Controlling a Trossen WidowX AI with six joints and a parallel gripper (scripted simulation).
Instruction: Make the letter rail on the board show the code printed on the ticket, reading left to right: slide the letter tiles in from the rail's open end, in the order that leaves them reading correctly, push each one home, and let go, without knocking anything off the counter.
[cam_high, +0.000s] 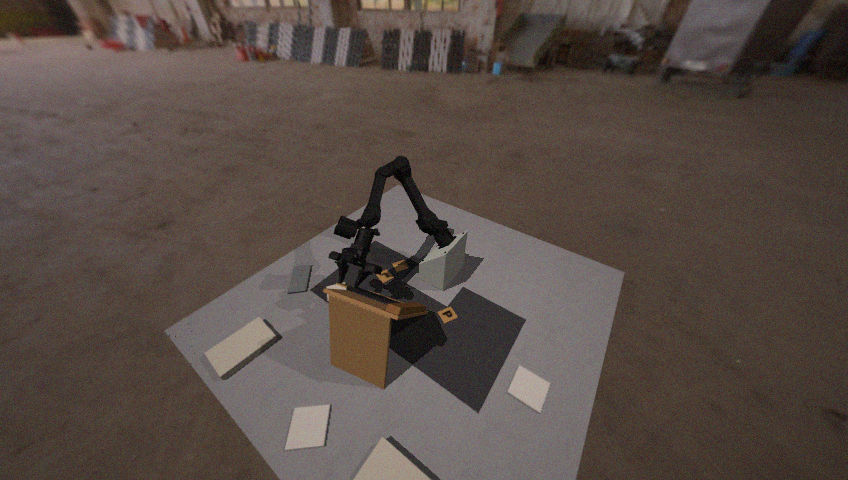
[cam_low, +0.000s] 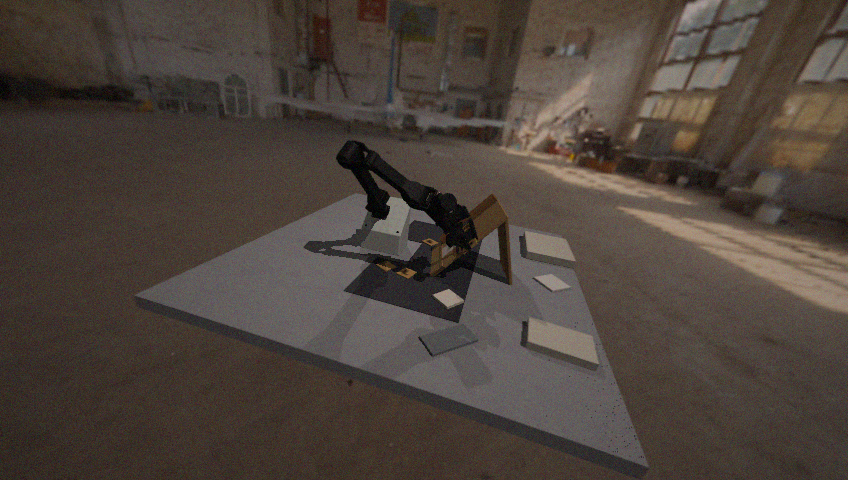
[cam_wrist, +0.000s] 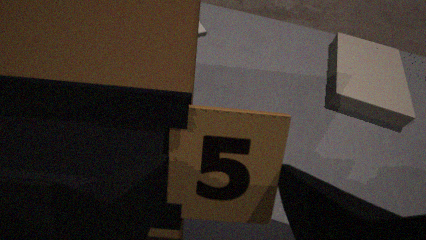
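The white ticket is 12 cm to the left of my gripper tip, 8 cm below it and 8 cm behind it. Also, from my gripper tip: small white card (15 cm below, 13 cm to the right, 3 cm behind); dark mat (20 cm behind, 16 cm to the left, 16 cm below); letter tile (right at my gripper tip).
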